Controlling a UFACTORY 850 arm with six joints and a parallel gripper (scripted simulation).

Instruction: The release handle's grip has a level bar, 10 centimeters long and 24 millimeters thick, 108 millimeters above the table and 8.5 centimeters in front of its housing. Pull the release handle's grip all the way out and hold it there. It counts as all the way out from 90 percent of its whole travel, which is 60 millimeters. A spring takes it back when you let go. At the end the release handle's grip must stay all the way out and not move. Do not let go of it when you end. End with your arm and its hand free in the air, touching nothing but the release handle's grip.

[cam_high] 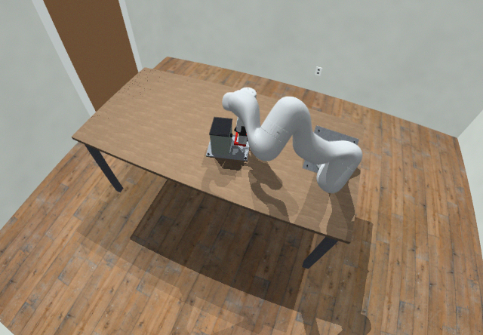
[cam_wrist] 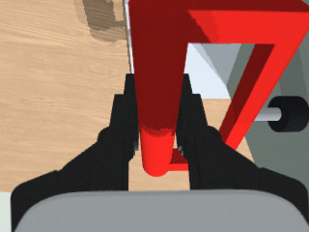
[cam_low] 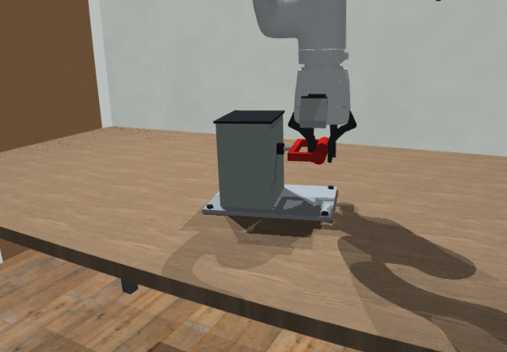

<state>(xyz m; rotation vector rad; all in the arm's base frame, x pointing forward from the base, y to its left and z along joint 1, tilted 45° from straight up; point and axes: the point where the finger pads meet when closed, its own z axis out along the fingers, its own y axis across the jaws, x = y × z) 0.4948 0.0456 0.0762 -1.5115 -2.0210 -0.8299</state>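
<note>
The grey baseplate is 100 mm below my hand, 90 mm ahead of it and 30 mm to the left of it.
</note>
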